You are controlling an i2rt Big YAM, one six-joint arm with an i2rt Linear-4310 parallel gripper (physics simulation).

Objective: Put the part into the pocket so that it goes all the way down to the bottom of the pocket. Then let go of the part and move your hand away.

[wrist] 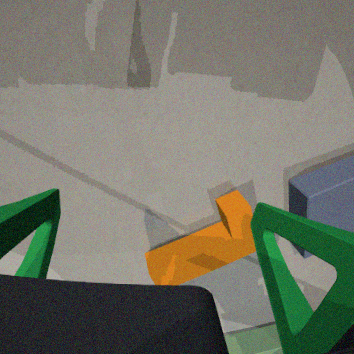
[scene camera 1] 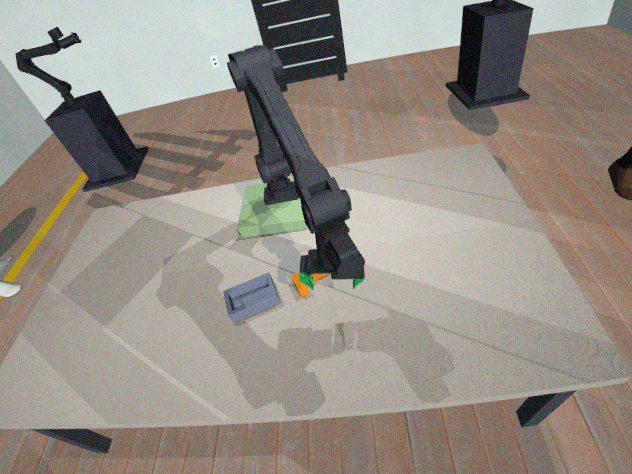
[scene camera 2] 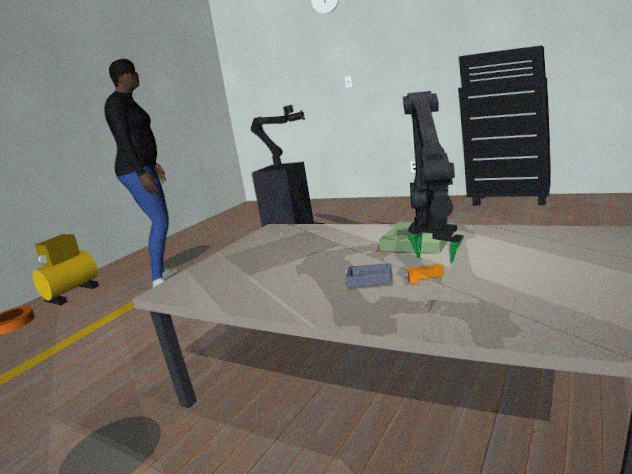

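Where they show: gripper, between the fingertips: (wrist: 161, 207) (scene camera 1: 333, 287) (scene camera 2: 434, 260); arm's base, origin of its link: (scene camera 1: 281, 194).
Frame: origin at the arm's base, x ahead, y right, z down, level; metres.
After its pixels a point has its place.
The orange L-shaped part (scene camera 1: 300, 287) @(x 0.403, y -0.037, z 0.011 m) (scene camera 2: 426, 273) @(x 0.368, y -0.075, z 0.025 m) (wrist: 197, 250) @(x 0.367, y -0.078, z 0.015 m) lies on the table, apart from the blue-grey block. My gripper (scene camera 1: 333, 286) @(x 0.477, y -0.128, z -0.066 m) (scene camera 2: 435, 259) @(x 0.477, y -0.128, z -0.066 m) (wrist: 161, 207) @(x 0.477, y -0.128, z -0.066 m) is open and empty, pointing down above the table near the part. In scene camera 1 the fingers hide some of the part. In the wrist view the part shows between the fingers, close to the right one. The blue-grey block (scene camera 1: 260, 302) @(x 0.431, y 0.074, z 0.005 m) (scene camera 2: 369, 279) @(x 0.437, y 0.090, z 0.018 m) (wrist: 327, 192) @(x 0.422, y 0.050, z 0.005 m) with the pocket lies to the left of the part in both scene views. Its pocket is hidden in the wrist view.
The arm stands on a green base slab (scene camera 1: 270, 224) @(x 0.141, y 0.042, z 0.000 m) (scene camera 2: 403, 246) @(x 0.141, y 0.056, z 0.019 m) at the back of the table (scene camera 1: 178, 392) @(x 0.627, y 0.294, z 0.040 m) (scene camera 2: 285, 326) @(x 0.700, y 0.256, z 0.051 m). A second small arm on a dark pedestal (scene camera 1: 84, 137) (scene camera 2: 283, 196) and a black drawer cabinet (scene camera 1: 306, 35) (scene camera 2: 505, 127) stand beyond the table. A person (scene camera 2: 133, 137) stands at the left.
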